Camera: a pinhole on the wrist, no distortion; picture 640 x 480 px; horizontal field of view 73.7 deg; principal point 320.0 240.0 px. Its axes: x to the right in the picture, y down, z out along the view. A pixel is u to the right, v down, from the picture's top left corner.
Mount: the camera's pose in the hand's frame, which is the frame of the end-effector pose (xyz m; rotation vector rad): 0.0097 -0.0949 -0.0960 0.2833 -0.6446 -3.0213
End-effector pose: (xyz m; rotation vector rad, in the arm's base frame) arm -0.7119 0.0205 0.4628 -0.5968 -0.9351 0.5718
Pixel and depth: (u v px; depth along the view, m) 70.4 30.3 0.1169
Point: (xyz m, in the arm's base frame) -0.6851 0.0640 0.4857
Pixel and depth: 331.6 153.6 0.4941
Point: -1.0554 0.1579 0.4162
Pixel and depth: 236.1 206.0 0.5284
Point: -1.0621 0.2269 0.5323
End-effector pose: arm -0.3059 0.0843 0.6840 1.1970 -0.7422 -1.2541
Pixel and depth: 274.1 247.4 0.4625
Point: -0.5918 0.0152 0.8603
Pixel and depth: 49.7 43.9 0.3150
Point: -0.3689 -0.1179 0.8703
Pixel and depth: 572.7 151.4 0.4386
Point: -0.5336 0.3262 0.9372
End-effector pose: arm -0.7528 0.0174 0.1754 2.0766 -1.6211 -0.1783
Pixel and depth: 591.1 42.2 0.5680
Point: -1.2793 0.3081 0.0322
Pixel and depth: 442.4 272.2 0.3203
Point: -0.8697 0.0925 -0.0111
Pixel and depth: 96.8 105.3 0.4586
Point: -1.0337 -0.2624 0.0578
